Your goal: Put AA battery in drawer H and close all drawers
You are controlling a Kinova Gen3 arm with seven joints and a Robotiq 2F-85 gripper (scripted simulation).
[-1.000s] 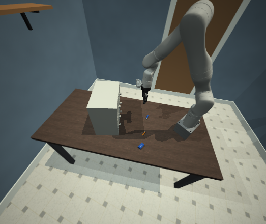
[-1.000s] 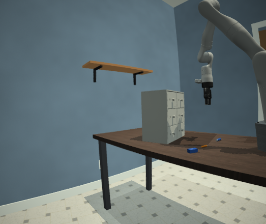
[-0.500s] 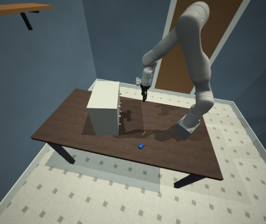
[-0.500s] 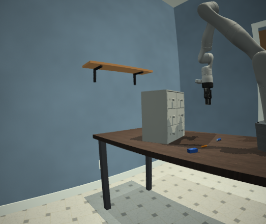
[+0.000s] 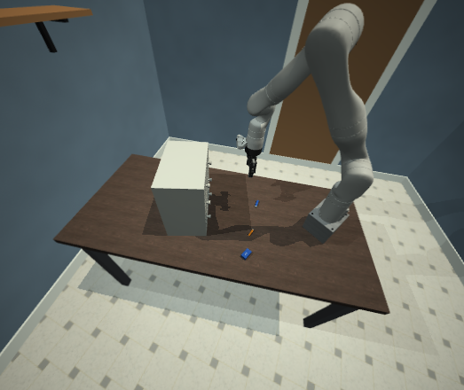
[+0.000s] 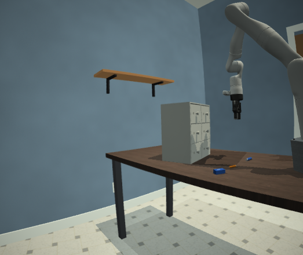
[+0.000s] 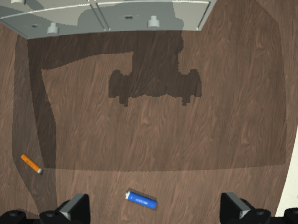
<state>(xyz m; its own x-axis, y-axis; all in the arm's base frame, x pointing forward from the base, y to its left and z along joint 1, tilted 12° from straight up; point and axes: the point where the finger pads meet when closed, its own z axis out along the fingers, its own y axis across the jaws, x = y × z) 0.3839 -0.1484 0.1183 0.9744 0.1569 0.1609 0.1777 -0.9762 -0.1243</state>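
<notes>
The drawer marked H is 28 cm ahead of my hand, 5 cm to the left of it and 21 cm below it. From my hand the other things lie so: blue block (5 cm behind, 32 cm to the left, 23 cm below); orange AA battery (6 cm behind, 21 cm to the left, 23 cm below).
</notes>
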